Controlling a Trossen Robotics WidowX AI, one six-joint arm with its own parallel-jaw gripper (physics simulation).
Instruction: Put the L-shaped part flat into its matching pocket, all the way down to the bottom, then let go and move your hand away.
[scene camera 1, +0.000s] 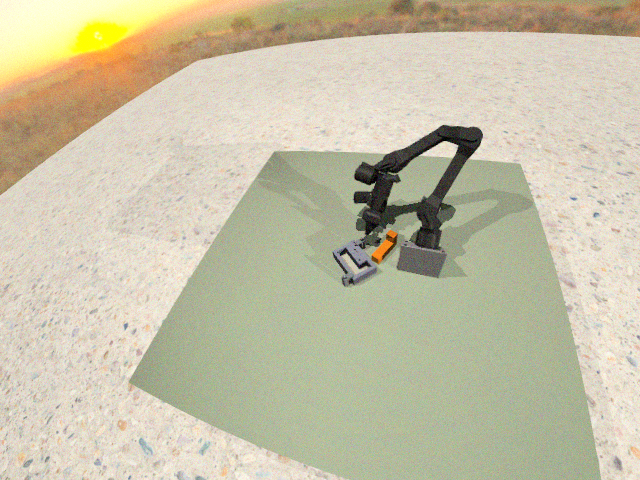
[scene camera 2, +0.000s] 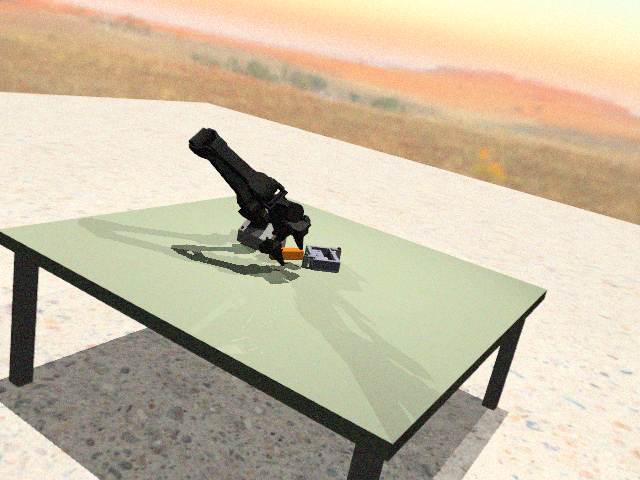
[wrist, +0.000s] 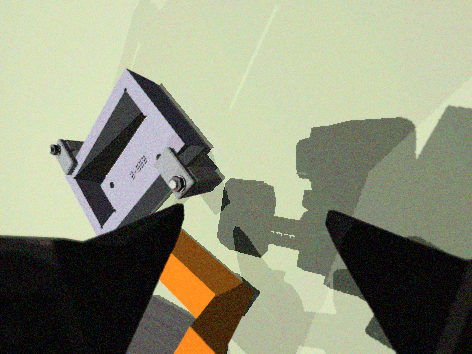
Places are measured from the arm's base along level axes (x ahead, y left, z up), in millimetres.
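Pixels of known places: gripper, between the fingertips: (scene camera 1: 368, 229) (scene camera 2: 292, 257) (wrist: 255, 213); arm's base, origin of its link: (scene camera 1: 427, 247) (scene camera 2: 260, 220).
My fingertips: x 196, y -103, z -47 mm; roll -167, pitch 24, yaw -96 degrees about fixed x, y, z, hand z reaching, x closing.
Ahead of a thing's pixels: the offset from my fingertips to its top centre. Level surfaces: height alone.
The orange L-shaped part {dx -60, dy +71, dz +23 mm} (scene camera 1: 383, 250) (scene camera 2: 293, 253) (wrist: 190, 281) lies outside the grey-lilac fixture {dx +40, dy +134, dz +12 mm} (scene camera 1: 356, 248) (scene camera 2: 321, 265) (wrist: 150, 145), on the table between it and the robot's base. Its long arm lies along the table. The short leg, at the end nearer the base, appears to stick up. The fixture's L-shaped pocket is empty. My gripper (scene camera 1: 369, 231) (scene camera 2: 292, 256) (wrist: 255, 213) is open and empty, low over the table beside the part and fixture. In the wrist view the left finger hides some of the part, and the short leg is cut off by the lower edge.
The grey base block (scene camera 1: 421, 259) (scene camera 2: 251, 235) stands close behind the part. Two small bolted clamps (wrist: 175, 172) (wrist: 65, 155) stick out at opposite sides of the fixture. The green table top {dz -36 mm} (scene camera 1: 361, 361) (scene camera 2: 248, 315) bears the arm's shadows.
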